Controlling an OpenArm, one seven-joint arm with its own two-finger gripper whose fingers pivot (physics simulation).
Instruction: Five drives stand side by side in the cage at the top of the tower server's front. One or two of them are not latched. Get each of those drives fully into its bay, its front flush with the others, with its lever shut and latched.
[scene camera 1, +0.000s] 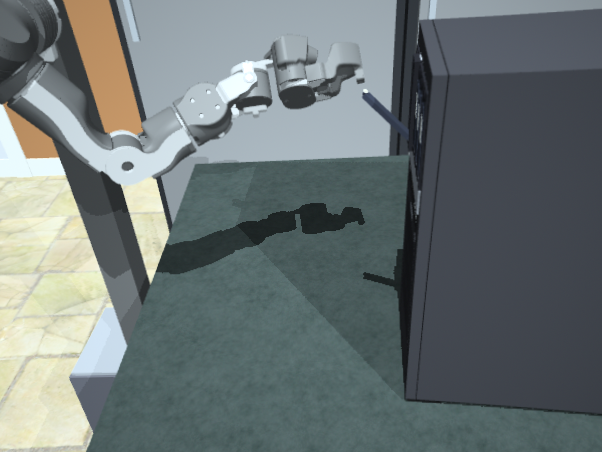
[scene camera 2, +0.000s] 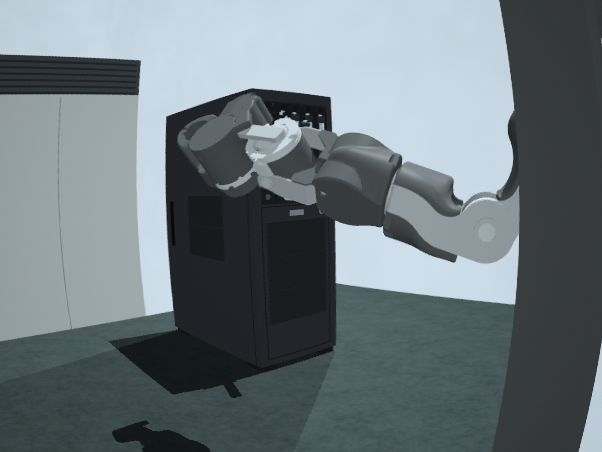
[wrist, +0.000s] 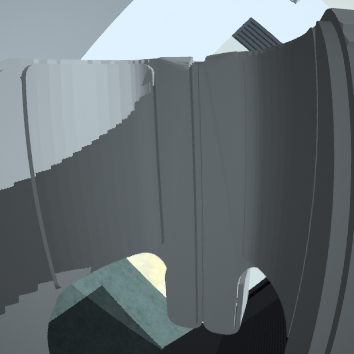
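Observation:
The tower server (scene camera 1: 520, 225) (scene camera 2: 210, 280) stands upright. A dark blue lever (scene camera 1: 385, 112) sticks out from its upper front, slanting up to a pale tip; which drive it belongs to is hard to tell. The drives (scene camera 1: 419, 117) (scene camera 2: 307, 119) show edge-on in the first scene view and partly behind the arm in the second, so their seating cannot be judged. My gripper (scene camera 1: 360, 79) (wrist: 217, 198) is shut and empty, its two fingers together. In the first scene view its tips are a little above the lever's tip, with a small gap. The second scene view hides the fingertips.
The tower stands on a green table top (scene camera 1: 240, 360) (scene camera 2: 425, 340). My arm (scene camera 1: 200, 112) (scene camera 2: 357, 180) reaches toward the tower's upper front. A pale cabinet (scene camera 2: 70, 200) with a dark grille is at the left of the second scene view. A dark post (scene camera 2: 550, 225) is at its right.

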